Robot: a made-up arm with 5 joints.
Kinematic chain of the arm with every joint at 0, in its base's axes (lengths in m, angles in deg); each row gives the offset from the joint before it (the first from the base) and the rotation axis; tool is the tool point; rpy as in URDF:
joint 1: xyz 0 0 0.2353 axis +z
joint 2: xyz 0 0 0 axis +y
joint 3: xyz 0.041 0 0.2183 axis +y
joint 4: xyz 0.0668 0 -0.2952 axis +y
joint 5: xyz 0.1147 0 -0.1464 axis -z
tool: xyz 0 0 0 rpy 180 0 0
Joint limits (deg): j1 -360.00..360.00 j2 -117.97..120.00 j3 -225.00..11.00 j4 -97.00..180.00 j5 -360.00..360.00
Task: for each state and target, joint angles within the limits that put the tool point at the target. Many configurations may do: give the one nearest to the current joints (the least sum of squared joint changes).
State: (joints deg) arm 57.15 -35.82 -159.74 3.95 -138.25
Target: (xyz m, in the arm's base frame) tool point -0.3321 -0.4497 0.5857
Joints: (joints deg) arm 53.55 -44.87 -177.48 -11.56 -138.25
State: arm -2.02 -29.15 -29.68 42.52 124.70
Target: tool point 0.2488 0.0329 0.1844
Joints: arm 7.53 -47.28 -17.51 74.64 124.70
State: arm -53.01 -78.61 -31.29 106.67 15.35
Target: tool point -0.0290 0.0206 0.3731
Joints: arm -35.39 -111.44 -48.04 147.93 15.35
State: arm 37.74 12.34 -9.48 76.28 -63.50
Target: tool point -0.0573 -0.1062 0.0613
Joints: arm 61.65 19.33 4.69 82.08 -63.50
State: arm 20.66 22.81 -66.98 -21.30 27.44
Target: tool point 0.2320 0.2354 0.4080
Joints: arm 45.42 -15.31 -22.10 -65.85 27.44
